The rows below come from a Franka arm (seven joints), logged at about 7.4 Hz.
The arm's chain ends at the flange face. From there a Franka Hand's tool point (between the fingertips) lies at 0.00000 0.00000 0.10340 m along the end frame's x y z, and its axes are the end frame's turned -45 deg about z.
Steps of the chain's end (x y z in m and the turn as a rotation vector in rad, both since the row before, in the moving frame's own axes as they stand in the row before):
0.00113, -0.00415, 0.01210, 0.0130, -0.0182, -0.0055
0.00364, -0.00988, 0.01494, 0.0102, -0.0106, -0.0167
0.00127, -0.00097, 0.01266, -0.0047, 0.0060, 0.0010
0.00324, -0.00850, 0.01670, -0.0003, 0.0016, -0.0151
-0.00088, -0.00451, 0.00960, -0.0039, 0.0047, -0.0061
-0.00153, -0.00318, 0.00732, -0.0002, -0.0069, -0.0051
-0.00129, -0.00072, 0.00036, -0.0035, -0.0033, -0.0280
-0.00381, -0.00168, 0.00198, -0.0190, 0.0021, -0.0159
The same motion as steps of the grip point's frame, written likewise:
0.00335, -0.00442, 0.01207, 0.0221, -0.0037, -0.0055
0.00952, -0.00593, 0.01493, 0.0147, -0.0003, -0.0167
0.00168, 0.00099, 0.01266, -0.0076, 0.0009, 0.0010
0.00840, -0.00358, 0.01670, -0.0013, 0.0009, -0.0151
0.00263, -0.00318, 0.00960, -0.0061, 0.0006, -0.0061
0.00065, -0.00382, 0.00732, 0.0047, -0.0050, -0.0051
-0.00090, -0.00140, 0.00036, -0.0001, -0.0048, -0.0280
-0.00273, -0.00233, 0.00196, -0.0149, -0.0120, -0.0159

